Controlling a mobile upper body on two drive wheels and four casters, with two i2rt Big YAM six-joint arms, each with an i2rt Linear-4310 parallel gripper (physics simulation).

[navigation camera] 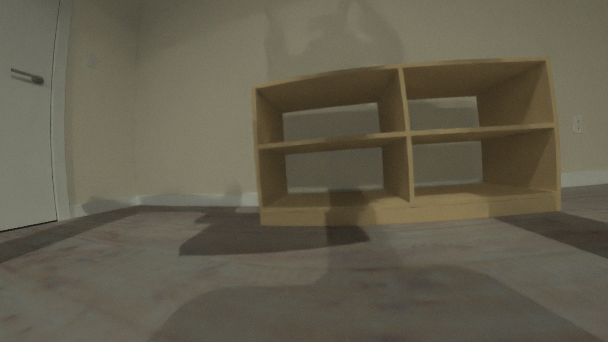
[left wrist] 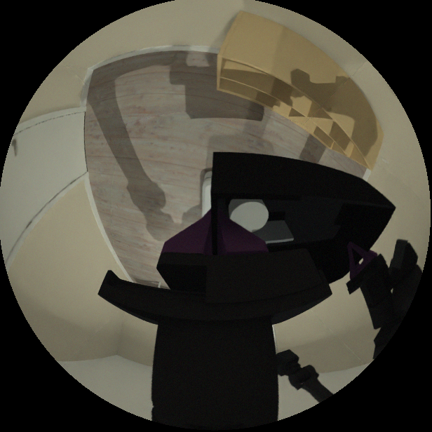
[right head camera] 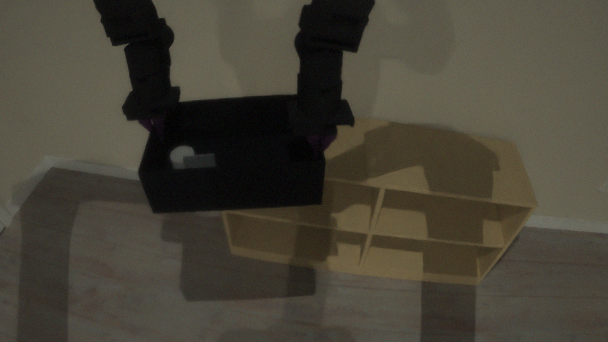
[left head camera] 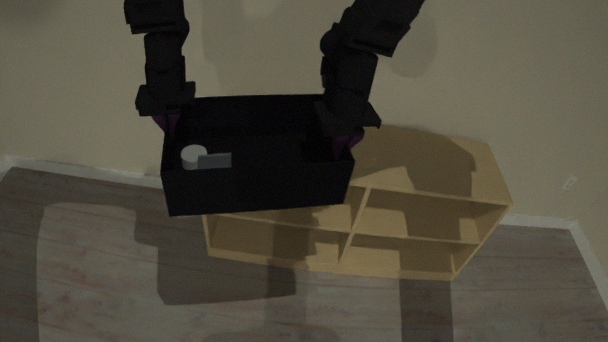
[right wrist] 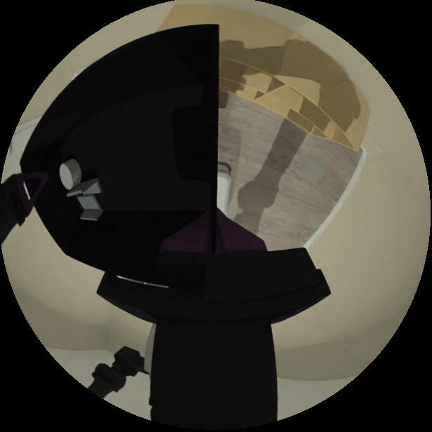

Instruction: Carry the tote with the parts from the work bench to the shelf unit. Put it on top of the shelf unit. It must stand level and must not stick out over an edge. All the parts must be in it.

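Frame: origin at the left arm's base, x right, y back, z down, level; millimetres.
Seen in the pictures: left gripper, fingertip midpoint: [right head camera: 161,140] [left head camera: 170,138]; right gripper, fingertip midpoint: [right head camera: 316,157] [left head camera: 336,157].
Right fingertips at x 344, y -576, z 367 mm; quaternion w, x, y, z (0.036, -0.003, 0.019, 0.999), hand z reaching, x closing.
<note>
Pixels of each thing's top centre, then the offset from my right fingertips to it. "spot": a spot on its surface instead.
- black tote at its top centre: [left head camera: 252,125] [right head camera: 230,127] dx -150, dy -23, dz -54 mm
- grey cylinder at its top centre: [left head camera: 193,152] [right head camera: 181,153] dx -258, dy -41, dz +21 mm
- grey block at its top centre: [left head camera: 214,158] [right head camera: 197,159] dx -216, dy -6, dz +5 mm
- shelf unit at a spot on its surface: [navigation camera: 406,140] spot: dx +266, dy -338, dz +733 mm
I hold the black tote [left head camera: 254,157] in the air, in front of and above the left part of the tan shelf unit [left head camera: 408,203]. My left gripper [left head camera: 167,123] is shut on the tote's left end wall, which runs between its purple fingers in the left wrist view [left wrist: 213,238]. My right gripper [left head camera: 346,142] is shut on the right end wall, as the right wrist view [right wrist: 213,233] shows. A grey cylinder [left head camera: 193,156] and a grey block [left head camera: 214,160] lie inside the tote at its left end. The tote tilts slightly.
The shelf unit [navigation camera: 406,140] stands against the beige wall and has two rows of open compartments. Its flat top [right head camera: 446,161] is bare and in shadow. A white door [navigation camera: 25,115] is at the left. Wood floor lies between me and the unit.
</note>
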